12 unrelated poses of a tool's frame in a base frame.
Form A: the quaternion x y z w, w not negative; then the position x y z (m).
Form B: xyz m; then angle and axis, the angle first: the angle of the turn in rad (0 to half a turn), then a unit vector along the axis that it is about. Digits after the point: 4 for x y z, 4 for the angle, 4 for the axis.
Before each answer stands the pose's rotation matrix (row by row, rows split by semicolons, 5 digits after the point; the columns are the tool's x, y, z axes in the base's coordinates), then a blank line. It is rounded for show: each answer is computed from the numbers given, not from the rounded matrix.
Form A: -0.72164 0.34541 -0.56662 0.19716 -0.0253 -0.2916 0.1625
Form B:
0.11927 -0.27509 0.95399; -0.72195 -0.68364 -0.10688; 0.68159 -0.67599 -0.28014

-0.0253 -0.2916 0.1625 2.7447 -0.7361 0.3523 -0.5780
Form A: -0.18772 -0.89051 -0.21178 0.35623 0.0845 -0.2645 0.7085
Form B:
-0.67572 0.48522 -0.55494; 0.18345 0.83982 0.51093; 0.71397 0.24344 -0.65650

0.0845 -0.2645 0.7085 2.4131 -0.2009 -0.9530 -0.2266
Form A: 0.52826 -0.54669 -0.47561 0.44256 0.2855 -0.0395 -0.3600
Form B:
-0.05016 -0.15662 -0.98638; -0.99857 -0.01053 0.05245; -0.01861 0.98760 -0.15587

0.2855 -0.0395 -0.3600 2.2247 0.5891 -0.6096 -0.5304
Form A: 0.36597 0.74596 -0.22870 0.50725 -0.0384 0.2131 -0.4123
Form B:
-0.21752 0.77802 0.58938; 0.31398 0.62752 -0.71248; -0.92417 0.03007 -0.38079

-0.0384 0.2131 -0.4123 2.0776 0.4247 0.8656 -0.2654
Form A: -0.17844 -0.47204 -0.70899 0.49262 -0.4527 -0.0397 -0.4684
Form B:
-0.45097 0.86698 -0.21205; -0.53006 -0.06901 0.84515; 0.71809 0.49354 0.49068

-0.4527 -0.0397 -0.4684 2.1114 -0.2050 -0.5424 -0.8147
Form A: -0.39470 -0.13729 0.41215 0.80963 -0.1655 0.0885 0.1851
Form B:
0.62257 -0.55900 -0.54766; 0.77575 0.34869 0.52595; -0.10304 -0.75229 0.65073

-0.1655 0.0885 0.1851 1.2546 -0.6725 -0.2339 0.7022
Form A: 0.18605 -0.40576 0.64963 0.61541 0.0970 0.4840 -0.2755
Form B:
-0.17332 -0.95056 -0.25769; 0.64859 0.08674 -0.75618; 0.74114 -0.29819 0.60149

0.0970 0.4840 -0.2755 1.8158 0.2360 -0.5148 0.8242
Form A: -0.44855 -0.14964 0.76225 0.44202 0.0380 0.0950 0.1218
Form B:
-0.20684 -0.53962 -0.81611; 0.80810 -0.56445 0.16841; -0.55153 -0.62466 0.55282

0.0380 0.0950 0.1218 2.2259 -0.5001 -0.1668 0.8498
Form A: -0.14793 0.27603 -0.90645 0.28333 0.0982 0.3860 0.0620
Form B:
-0.79568 0.43198 0.42460; -0.59531 -0.68706 -0.41659; 0.11177 -0.58424 0.80385

0.0982 0.3860 0.0620 2.5671 -0.1543 0.2878 -0.9452
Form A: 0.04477 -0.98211 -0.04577 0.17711 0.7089 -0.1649 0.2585
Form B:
-0.93326 -0.07172 -0.35198; -0.10415 0.99180 0.07404; 0.34378 0.10576 -0.93307

0.7089 -0.1649 0.2585 2.7855 0.0455 -0.9979 -0.0465
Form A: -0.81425 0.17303 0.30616 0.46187 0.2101 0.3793 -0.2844
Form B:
0.75265 -0.56459 -0.33875; 0.00103 -0.51347 0.85810; -0.65842 -0.64621 -0.38588

0.2101 0.3793 -0.2844 2.1814 -0.9180 0.1951 0.3452
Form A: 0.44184 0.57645 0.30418 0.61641 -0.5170 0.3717 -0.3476
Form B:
0.15036 0.13440 0.97945; 0.88439 0.42451 -0.19402; -0.44186 0.89539 -0.05503

-0.5170 0.3717 -0.3476 1.8132 0.5611 0.7321 0.3863
